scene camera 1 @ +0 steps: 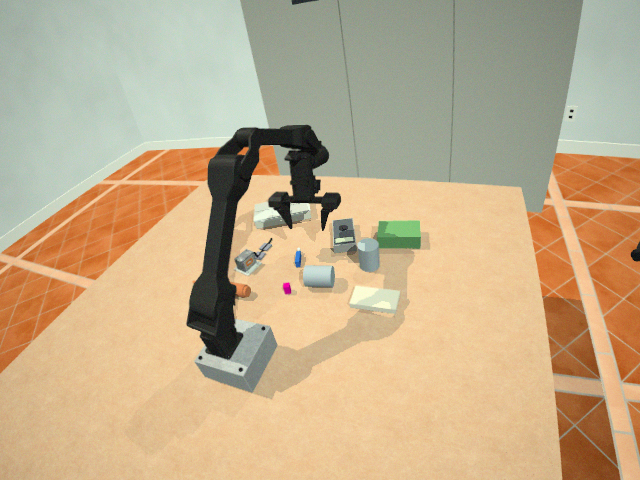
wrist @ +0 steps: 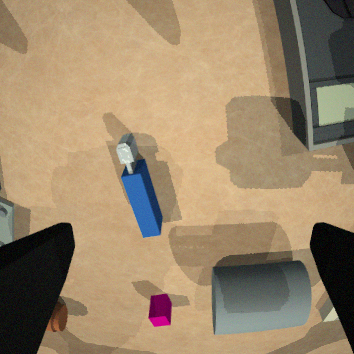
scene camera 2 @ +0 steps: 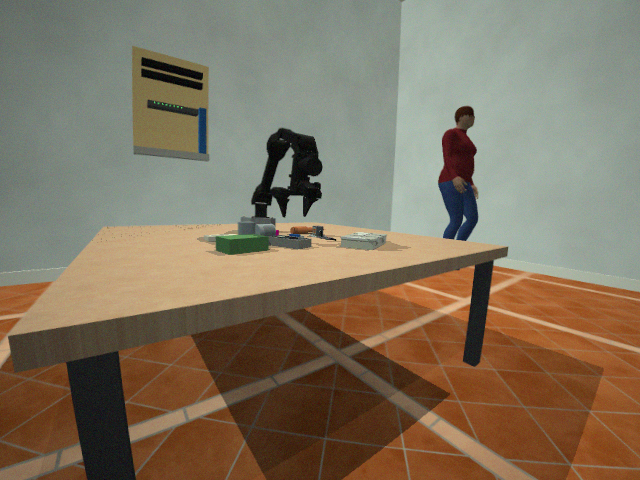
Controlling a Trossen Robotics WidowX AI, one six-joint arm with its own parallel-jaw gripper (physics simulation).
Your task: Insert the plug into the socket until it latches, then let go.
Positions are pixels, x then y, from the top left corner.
Scene:
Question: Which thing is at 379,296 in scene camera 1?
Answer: A cream slab.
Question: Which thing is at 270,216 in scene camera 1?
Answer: A white keyboard-like block.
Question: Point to a grey device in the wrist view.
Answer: At 310,43

